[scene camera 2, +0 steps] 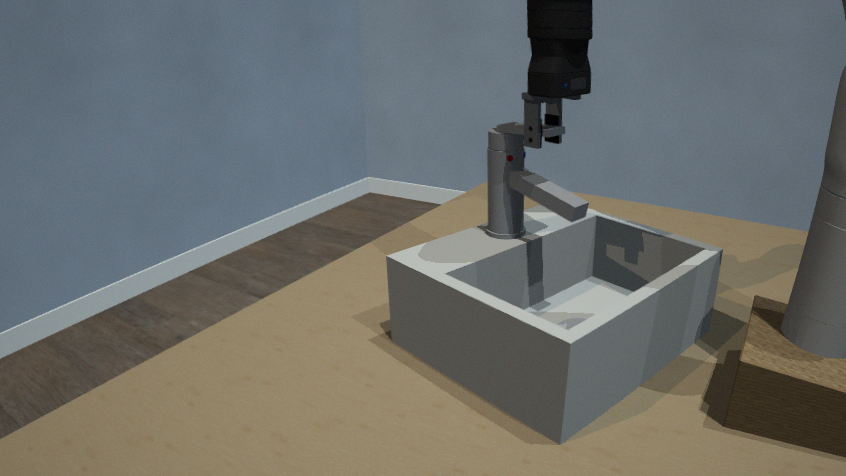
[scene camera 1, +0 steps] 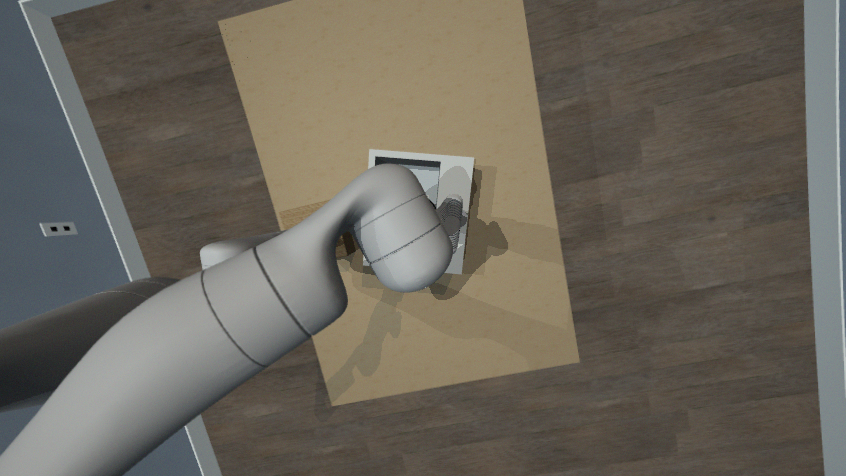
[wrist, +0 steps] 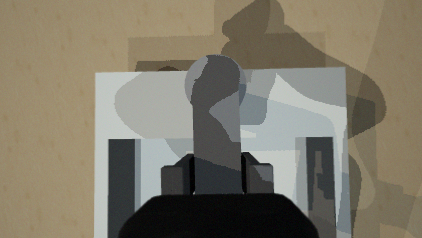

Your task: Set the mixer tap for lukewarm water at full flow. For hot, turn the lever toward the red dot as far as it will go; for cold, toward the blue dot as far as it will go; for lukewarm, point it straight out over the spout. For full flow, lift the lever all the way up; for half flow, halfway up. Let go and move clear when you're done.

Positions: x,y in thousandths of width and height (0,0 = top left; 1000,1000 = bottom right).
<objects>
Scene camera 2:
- my gripper: 642,304
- grey mixer tap: 599,364
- grey square sink: 659,801
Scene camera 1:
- grey square sink: 521,369
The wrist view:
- my gripper: 518,704
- grey square sink: 700,502
</objects>
